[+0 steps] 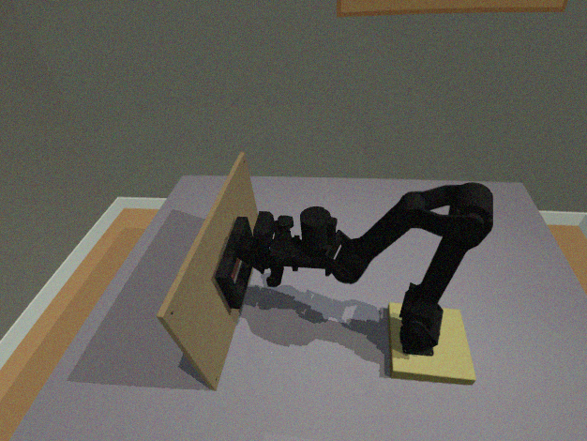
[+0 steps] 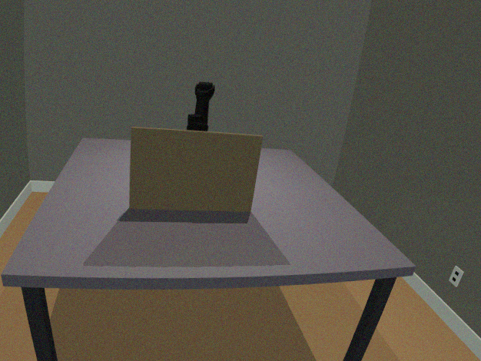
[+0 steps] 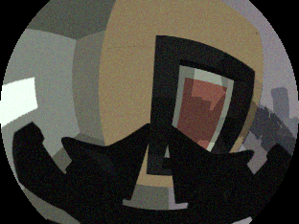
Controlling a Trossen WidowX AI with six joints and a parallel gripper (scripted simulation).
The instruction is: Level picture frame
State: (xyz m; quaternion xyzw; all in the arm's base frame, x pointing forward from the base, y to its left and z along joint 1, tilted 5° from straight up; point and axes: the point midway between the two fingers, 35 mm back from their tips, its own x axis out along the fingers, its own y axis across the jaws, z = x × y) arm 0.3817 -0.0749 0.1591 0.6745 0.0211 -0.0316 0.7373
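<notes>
Now: gripper tip 5 cm above the black picture frame, 1 cm to the left of it and 1 cm short of it. Also, from my gripper tip: tan wall board (6 cm below, 2 cm ahead, 1 cm to the right).
</notes>
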